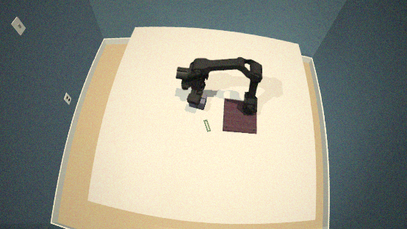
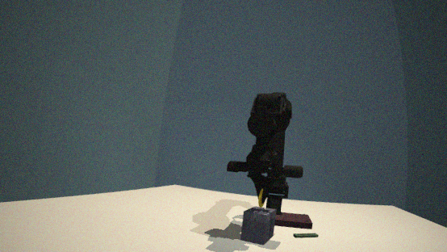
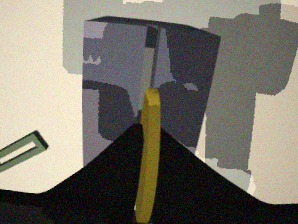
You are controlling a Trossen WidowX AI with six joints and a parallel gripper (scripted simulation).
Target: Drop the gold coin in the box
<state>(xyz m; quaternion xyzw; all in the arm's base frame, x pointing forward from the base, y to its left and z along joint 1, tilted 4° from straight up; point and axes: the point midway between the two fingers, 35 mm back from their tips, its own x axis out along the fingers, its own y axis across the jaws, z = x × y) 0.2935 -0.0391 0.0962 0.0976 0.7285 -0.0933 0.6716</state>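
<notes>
Right now the gold coin is 1 cm above my gripper tip.
</notes>
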